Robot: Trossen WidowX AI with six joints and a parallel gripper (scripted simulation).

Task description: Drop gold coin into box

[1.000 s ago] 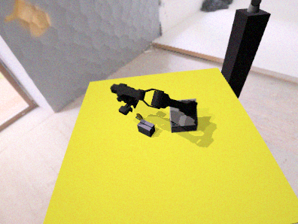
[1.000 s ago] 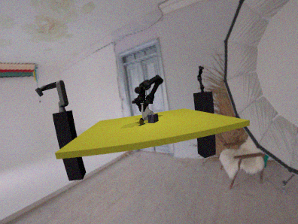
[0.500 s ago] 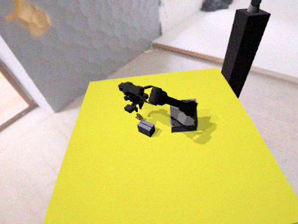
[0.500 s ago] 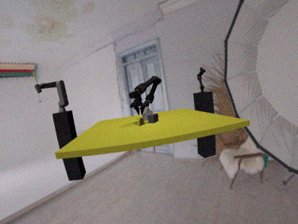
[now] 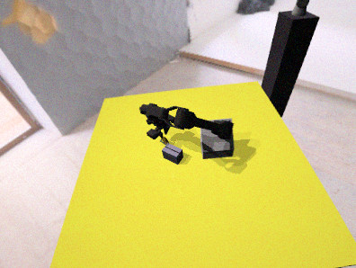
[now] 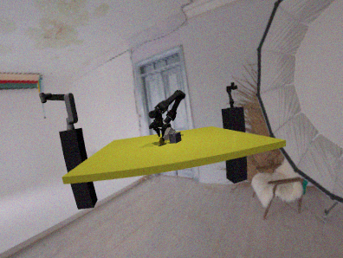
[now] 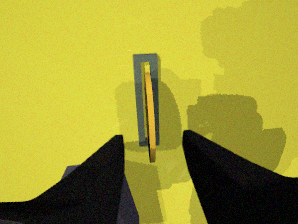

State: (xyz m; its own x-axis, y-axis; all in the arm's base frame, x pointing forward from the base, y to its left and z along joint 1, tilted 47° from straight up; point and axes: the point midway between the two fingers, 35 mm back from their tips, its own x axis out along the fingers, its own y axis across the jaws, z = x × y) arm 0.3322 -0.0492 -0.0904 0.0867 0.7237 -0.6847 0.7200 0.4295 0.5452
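Right now my gripper tip is 3 cm above the gold coin.
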